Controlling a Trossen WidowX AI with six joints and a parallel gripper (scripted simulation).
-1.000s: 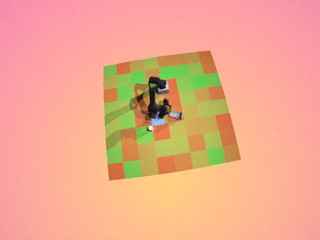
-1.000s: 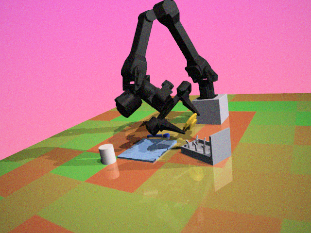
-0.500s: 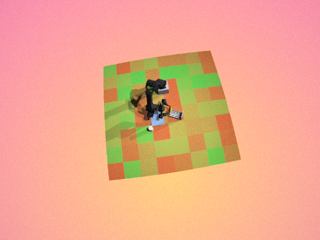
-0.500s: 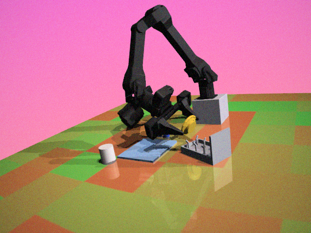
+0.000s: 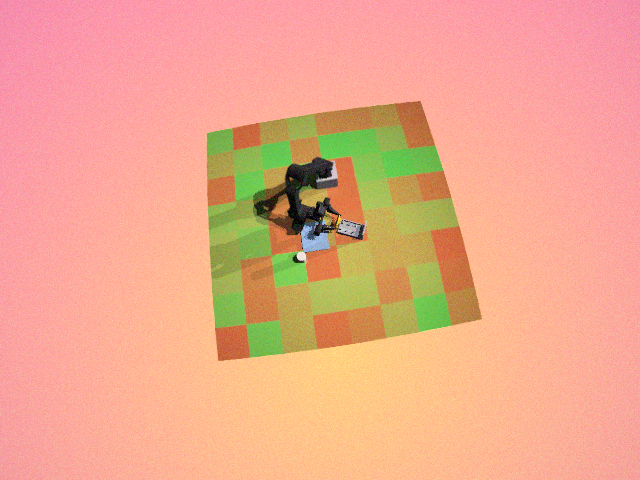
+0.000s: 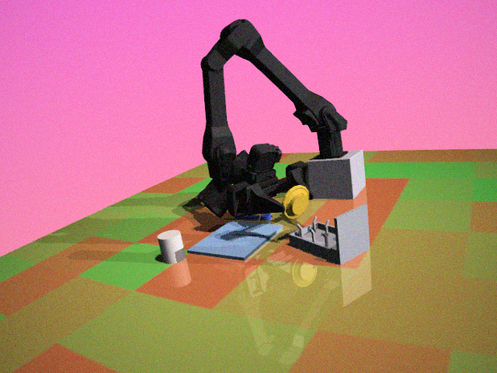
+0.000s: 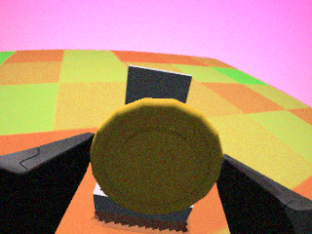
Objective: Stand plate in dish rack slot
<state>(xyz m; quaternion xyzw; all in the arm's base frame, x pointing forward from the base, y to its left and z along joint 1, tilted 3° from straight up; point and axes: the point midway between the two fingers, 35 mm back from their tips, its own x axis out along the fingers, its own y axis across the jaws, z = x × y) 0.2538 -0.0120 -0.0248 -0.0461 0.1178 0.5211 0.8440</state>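
Right now my gripper tip is 60 mm to the right of the grey dish rack, 50 mm above it and 30 mm short of it. The rest, counted from my gripper tip: light blue mat (130 mm to the right, 70 mm below, 30 mm ahead); white cylinder (210 mm to the right, 130 mm ahead, 50 mm below); yellow plate (10 mm to the right).
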